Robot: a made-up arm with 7 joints.
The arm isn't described. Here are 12 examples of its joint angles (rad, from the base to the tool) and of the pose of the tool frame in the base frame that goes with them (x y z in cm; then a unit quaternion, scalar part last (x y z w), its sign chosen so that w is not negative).
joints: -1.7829 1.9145 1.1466 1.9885 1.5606 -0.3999 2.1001
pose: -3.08 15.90 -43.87 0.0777 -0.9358 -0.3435 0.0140
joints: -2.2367 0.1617 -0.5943 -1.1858 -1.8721 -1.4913 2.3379
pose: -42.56 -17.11 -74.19 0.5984 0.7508 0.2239 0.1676
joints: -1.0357 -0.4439 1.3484 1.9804 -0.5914 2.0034 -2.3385
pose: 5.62 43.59 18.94 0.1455 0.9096 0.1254 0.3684
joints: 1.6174 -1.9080 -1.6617 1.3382 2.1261 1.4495 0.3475
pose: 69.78 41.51 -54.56 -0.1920 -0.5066 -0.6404 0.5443
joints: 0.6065 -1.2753 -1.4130 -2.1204 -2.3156 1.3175 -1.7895
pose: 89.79 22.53 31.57 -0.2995 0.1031 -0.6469 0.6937
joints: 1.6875 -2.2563 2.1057 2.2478 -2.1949 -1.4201 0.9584
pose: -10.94 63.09 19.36 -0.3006 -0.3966 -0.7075 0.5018
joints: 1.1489 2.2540 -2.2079 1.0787 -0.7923 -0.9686 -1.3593
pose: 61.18 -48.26 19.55 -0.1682 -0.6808 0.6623 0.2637
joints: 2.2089 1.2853 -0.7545 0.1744 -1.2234 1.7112 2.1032
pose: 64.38 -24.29 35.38 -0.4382 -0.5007 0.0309 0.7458
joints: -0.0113 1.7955 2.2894 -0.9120 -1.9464 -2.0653 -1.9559
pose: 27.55 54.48 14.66 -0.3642 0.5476 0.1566 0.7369
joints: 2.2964 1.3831 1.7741 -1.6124 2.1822 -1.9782 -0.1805
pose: 21.85 -65.50 -2.92 0.4626 0.7958 -0.2934 0.2581
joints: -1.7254 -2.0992 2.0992 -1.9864 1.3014 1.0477 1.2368
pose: -31.03 -10.93 -23.56 0.1559 -0.1539 -0.2363 0.9467
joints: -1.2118 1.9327 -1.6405 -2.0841 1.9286 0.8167 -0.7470
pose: -93.67 30.49 18.70 -0.3100 0.1309 -0.3806 0.8613
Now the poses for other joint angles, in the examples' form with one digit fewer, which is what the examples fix.
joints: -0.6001 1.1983 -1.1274 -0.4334 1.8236 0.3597 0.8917
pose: -80.3 -14.5 66.0 -0.169 -0.006 -0.367 0.915
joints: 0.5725 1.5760 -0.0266 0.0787 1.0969 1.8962 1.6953
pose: -36.2 -4.5 11.5 0.319 -0.533 -0.627 0.469
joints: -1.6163 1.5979 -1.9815 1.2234 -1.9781 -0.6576 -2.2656
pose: -87.3 -6.8 39.1 0.246 -0.038 -0.072 0.966
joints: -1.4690 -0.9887 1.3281 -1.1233 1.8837 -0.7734 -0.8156
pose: -1.6 7.5 69.9 -0.297 0.013 0.945 0.135
